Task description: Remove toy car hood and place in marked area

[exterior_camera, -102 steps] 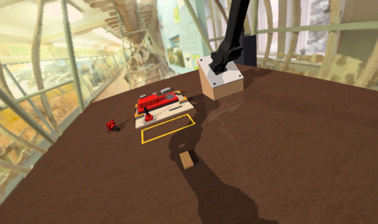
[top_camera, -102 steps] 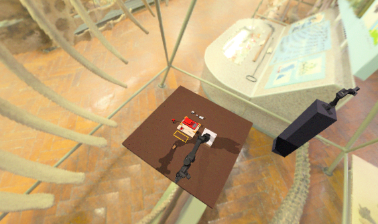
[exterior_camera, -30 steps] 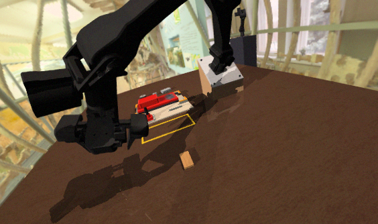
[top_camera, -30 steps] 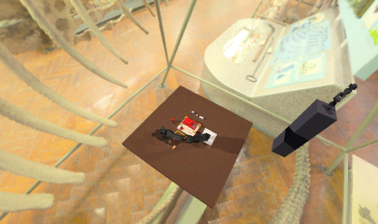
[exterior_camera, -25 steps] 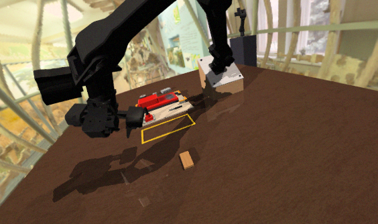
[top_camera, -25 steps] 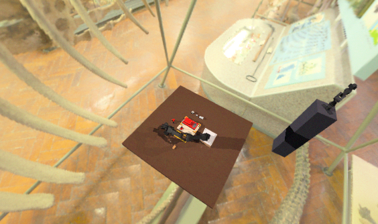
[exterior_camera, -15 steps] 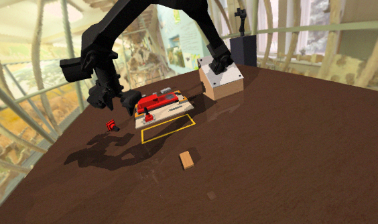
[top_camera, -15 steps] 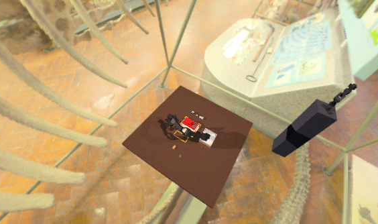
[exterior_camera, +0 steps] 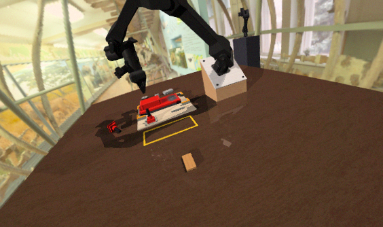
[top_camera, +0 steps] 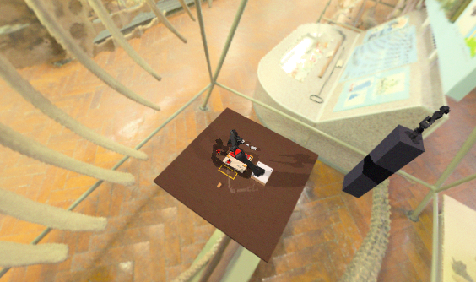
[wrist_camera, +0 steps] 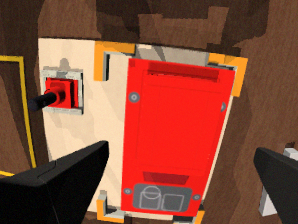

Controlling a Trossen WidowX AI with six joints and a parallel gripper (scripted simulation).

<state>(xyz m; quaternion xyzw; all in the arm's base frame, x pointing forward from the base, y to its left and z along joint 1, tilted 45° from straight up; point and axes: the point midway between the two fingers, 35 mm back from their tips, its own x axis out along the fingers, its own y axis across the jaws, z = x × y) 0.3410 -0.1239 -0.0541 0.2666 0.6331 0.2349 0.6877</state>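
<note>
My gripper tip is 60 mm above the red hood, 10 mm to the left of it and 10 mm past it. Also, from my gripper tip: small wooden block 410 mm to the left, 100 mm below, 30 mm behind.
</note>
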